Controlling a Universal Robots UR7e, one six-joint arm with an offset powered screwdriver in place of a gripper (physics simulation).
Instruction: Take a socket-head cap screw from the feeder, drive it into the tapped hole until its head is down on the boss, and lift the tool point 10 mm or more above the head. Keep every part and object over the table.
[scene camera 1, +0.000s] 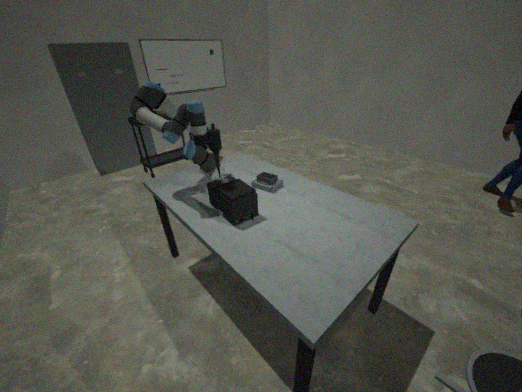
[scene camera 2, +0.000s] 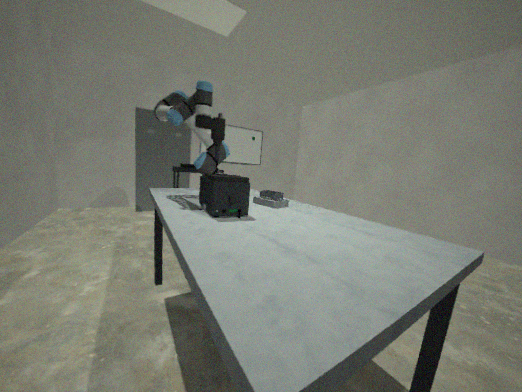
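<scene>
The screwdriver (scene camera 1: 219, 175) hangs upright from the arm, its thin dark bit pointing down at the far end of a black box-shaped unit (scene camera 1: 234, 200) (scene camera 2: 225, 196), which looks like the screw feeder. In scene camera 2 the screwdriver's body (scene camera 2: 218, 129) shows above that unit, and its tip cannot be made out. Whether the bit touches anything or carries a screw is too small and dark to tell. A light grey block (scene camera 1: 261, 185) (scene camera 2: 270, 202) with a darker block (scene camera 1: 267, 177) (scene camera 2: 271, 195) on top lies beside the feeder. The tapped hole, boss and screws cannot be made out.
The pale table (scene camera 1: 300, 250) (scene camera 2: 310, 280) carries these objects, with the arm's base behind the feeder. A dark cart (scene camera 1: 167, 158) stands behind the table. A person (scene camera 1: 512, 165) is at the right in scene camera 1. A round dark-topped object (scene camera 1: 497, 372) is at the lower right.
</scene>
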